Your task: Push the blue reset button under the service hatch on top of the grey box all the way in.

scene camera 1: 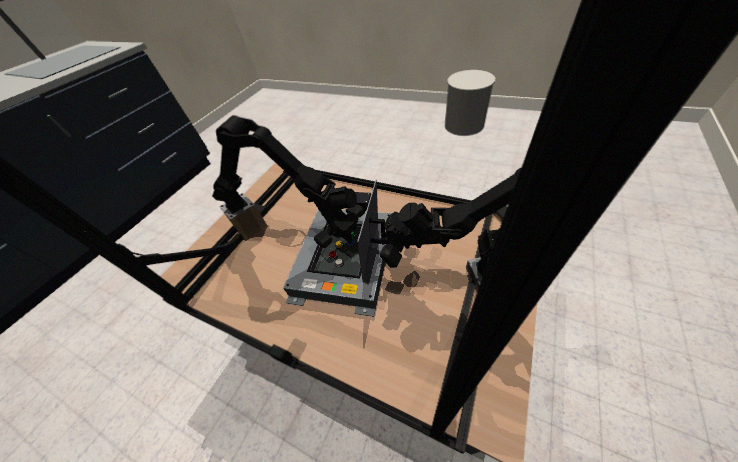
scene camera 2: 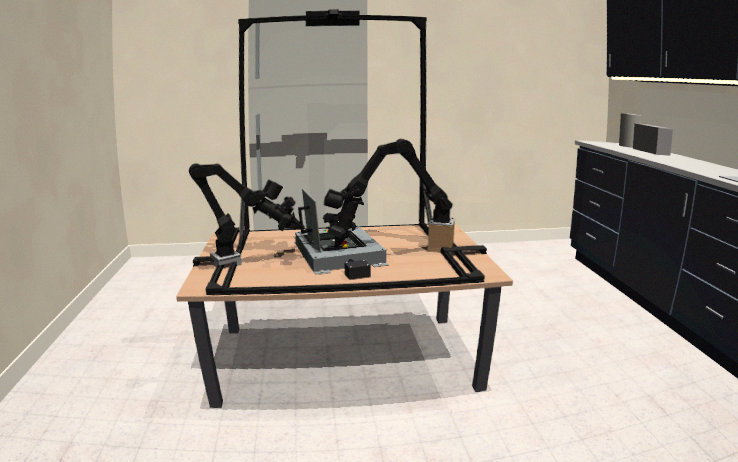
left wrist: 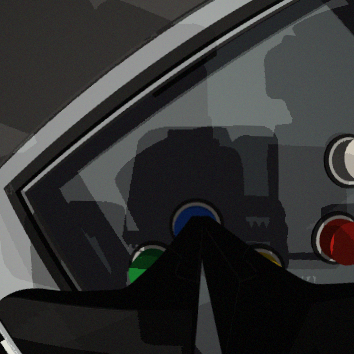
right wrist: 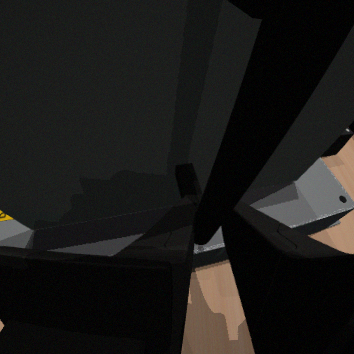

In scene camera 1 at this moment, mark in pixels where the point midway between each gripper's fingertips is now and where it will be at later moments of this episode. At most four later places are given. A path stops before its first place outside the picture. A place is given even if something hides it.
My left gripper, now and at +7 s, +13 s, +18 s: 350,242; 344,221; 286,203; 286,203
My right gripper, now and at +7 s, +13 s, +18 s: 380,238; 380,238; 366,236; 355,239
